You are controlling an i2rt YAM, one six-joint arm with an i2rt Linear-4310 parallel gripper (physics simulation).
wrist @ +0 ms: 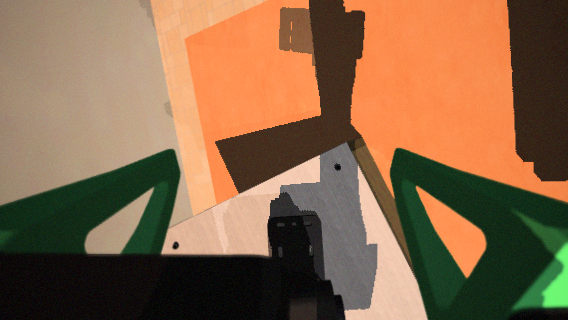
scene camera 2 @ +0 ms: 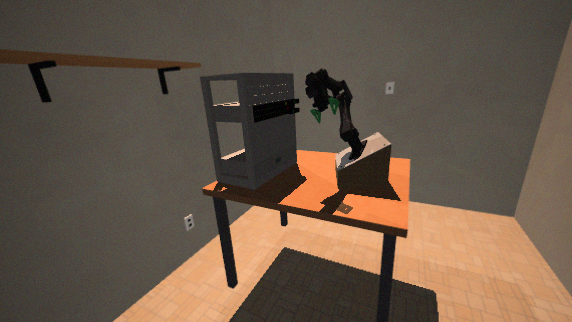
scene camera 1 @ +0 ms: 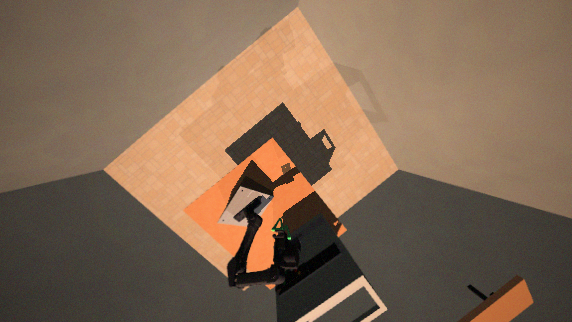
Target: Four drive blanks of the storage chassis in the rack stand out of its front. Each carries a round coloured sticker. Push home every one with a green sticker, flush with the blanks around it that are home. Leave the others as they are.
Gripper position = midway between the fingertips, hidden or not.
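Observation:
There is a grey rack [scene camera 2: 269, 132] in the scene, though the rack is out of frame in the wrist view. I also see my own gripper [wrist: 284, 160].

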